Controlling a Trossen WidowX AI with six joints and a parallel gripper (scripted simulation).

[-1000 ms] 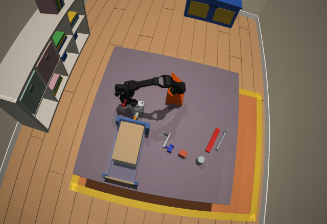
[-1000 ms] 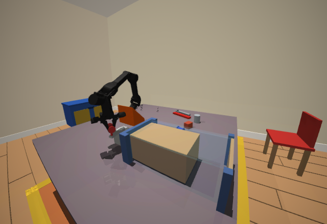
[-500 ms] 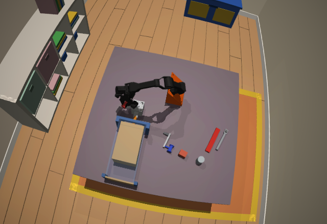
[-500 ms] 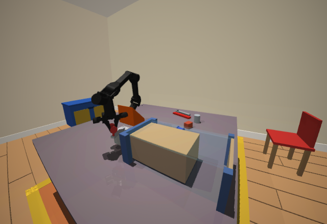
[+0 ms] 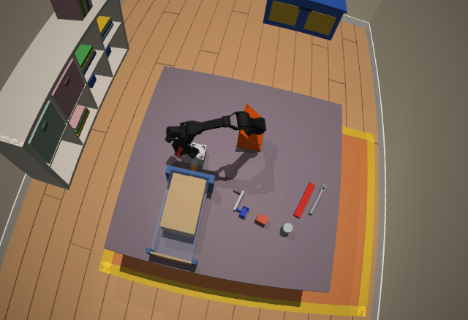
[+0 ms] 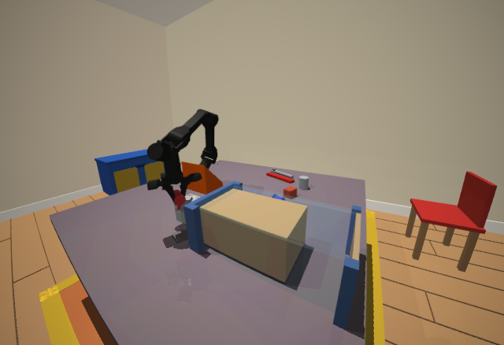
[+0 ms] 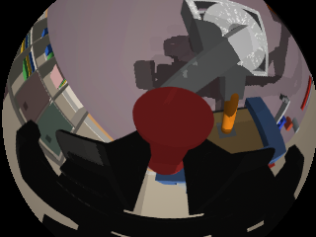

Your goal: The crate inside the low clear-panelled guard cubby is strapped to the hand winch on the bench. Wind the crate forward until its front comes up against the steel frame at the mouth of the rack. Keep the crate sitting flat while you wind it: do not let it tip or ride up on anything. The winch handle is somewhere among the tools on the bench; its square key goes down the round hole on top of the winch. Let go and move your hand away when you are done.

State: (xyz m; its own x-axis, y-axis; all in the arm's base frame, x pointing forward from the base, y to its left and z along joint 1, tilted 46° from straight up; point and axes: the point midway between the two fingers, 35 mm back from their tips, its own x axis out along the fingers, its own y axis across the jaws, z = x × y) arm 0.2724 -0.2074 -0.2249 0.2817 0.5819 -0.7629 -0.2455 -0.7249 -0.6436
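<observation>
My gripper tip is now 4 cm past the winch handle, 3 cm to the right of it and 2 cm above it. From my gripper tip the other things lie so: blue frame 8 cm ahead, 10 cm to the left, 2 cm below; then grey winch 9 cm behind, 7 cm to the left, 10 cm below; then red grip 2 cm behind, 1 cm above.
</observation>
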